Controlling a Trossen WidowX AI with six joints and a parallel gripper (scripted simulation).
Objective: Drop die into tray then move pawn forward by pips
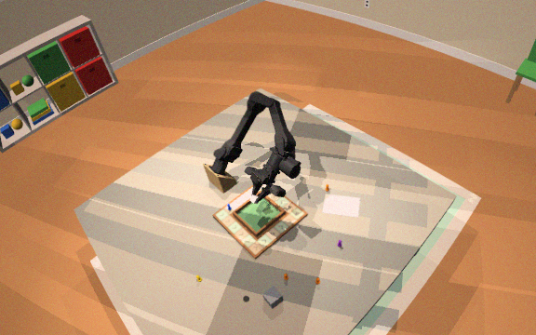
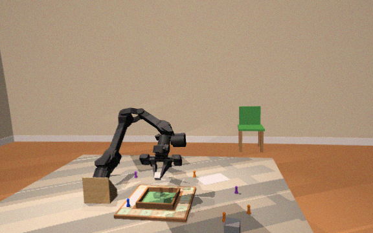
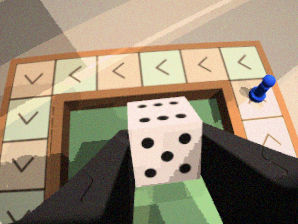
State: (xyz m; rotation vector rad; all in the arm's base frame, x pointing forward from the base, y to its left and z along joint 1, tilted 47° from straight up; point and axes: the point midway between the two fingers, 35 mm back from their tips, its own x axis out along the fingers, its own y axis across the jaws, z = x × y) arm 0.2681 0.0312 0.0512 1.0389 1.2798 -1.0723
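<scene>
Right now my gripper tip is right at the white die. Also, from my gripper tip: blue pawn: 10 cm behind, 8 cm to the right, 9 cm below; red pawn: 13 cm behind, 26 cm to the left, 10 cm below; green dice tray: 11 cm below.
</scene>
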